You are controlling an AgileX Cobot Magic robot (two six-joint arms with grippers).
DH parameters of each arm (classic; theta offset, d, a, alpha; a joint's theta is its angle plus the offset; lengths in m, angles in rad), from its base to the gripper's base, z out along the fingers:
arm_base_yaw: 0 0.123 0 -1.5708
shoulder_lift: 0.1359 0 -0.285 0
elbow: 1.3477 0 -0.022 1.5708
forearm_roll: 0 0.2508 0 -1.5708
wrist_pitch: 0 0 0.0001 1.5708
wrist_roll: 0 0.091 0 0
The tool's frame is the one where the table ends.
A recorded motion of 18 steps. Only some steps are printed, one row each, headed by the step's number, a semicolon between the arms.
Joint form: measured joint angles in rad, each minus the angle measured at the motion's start. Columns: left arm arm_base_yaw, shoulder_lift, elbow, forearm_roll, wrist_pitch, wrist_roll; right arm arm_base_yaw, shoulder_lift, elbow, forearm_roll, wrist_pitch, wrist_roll.
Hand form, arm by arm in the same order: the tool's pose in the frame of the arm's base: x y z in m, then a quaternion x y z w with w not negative. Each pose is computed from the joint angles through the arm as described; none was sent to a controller.
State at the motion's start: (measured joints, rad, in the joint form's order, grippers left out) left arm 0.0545 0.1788 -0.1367 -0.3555 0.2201 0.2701; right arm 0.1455 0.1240 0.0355 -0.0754 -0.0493 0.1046
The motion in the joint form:
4: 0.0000 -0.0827 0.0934 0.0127 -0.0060 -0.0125; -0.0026 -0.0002 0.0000 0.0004 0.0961 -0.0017
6: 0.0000 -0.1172 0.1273 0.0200 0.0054 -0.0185; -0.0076 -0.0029 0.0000 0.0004 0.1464 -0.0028
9: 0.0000 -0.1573 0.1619 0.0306 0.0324 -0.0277; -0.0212 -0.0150 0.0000 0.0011 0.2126 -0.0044
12: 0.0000 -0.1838 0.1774 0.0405 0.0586 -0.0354; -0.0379 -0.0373 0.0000 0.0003 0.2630 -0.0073
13: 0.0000 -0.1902 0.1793 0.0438 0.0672 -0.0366; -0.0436 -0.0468 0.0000 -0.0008 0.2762 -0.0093
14: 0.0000 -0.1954 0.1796 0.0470 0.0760 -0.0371; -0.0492 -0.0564 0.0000 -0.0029 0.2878 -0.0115
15: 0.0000 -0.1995 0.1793 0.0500 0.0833 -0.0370; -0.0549 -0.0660 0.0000 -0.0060 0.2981 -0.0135
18: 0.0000 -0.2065 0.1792 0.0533 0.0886 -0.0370; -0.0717 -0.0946 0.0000 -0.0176 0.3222 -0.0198
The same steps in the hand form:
4: 0.0623 -0.0031 0.2039 -0.02750 0.76317 -0.03486 0.64467; 0.0660 0.0092 0.1892 -0.04178 0.74666 0.05535 0.66158
6: 0.0600 -0.0035 0.1935 -0.02643 0.76665 -0.03515 0.64056; 0.0653 0.0084 0.1848 -0.03991 0.76232 0.05048 0.64399
9: 0.0574 -0.0042 0.1818 -0.02400 0.77337 -0.03670 0.63243; 0.0636 0.0068 0.1797 -0.03423 0.77975 0.04251 0.62370
12: 0.0557 -0.0048 0.1757 -0.02125 0.77808 -0.03773 0.62667; 0.0614 0.0052 0.1767 -0.02813 0.78866 0.03408 0.61324
13: 0.0552 -0.0049 0.1747 -0.01982 0.77937 -0.03758 0.62513; 0.0607 0.0046 0.1761 -0.02670 0.78983 0.03088 0.61197
14: 0.0548 -0.0051 0.1741 -0.01812 0.78059 -0.03724 0.62367; 0.0599 0.0041 0.1757 -0.02570 0.79045 0.02735 0.61138
15: 0.0544 -0.0053 0.1738 -0.01642 0.78151 -0.03665 0.62260; 0.0592 0.0035 0.1753 -0.02488 0.79066 0.02351 0.61130
18: 0.0539 -0.0053 0.1737 -0.01476 0.78101 -0.03572 0.62333; 0.0573 0.0019 0.1749 -0.02334 0.78922 0.01129 0.61356

